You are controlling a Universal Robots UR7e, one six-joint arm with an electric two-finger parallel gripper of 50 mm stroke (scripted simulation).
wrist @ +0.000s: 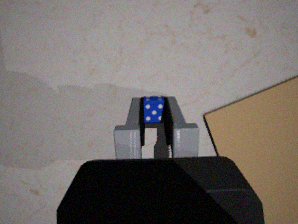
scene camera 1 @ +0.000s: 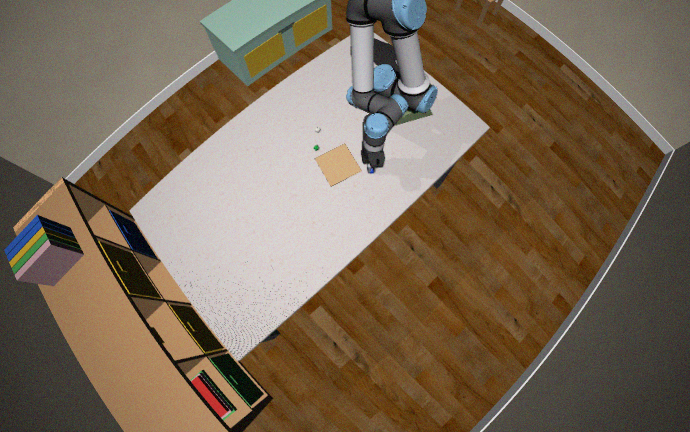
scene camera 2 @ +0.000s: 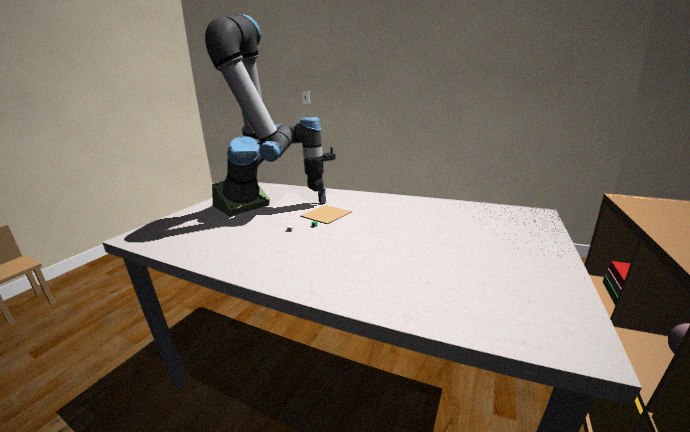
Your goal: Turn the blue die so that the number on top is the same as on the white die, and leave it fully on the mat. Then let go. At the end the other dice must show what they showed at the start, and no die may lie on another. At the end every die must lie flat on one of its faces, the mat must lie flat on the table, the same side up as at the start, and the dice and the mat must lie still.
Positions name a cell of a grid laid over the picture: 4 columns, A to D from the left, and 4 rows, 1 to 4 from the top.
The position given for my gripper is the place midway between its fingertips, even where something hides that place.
Observation:
In view: my gripper (wrist: C2) and a tan mat (scene camera 1: B2).

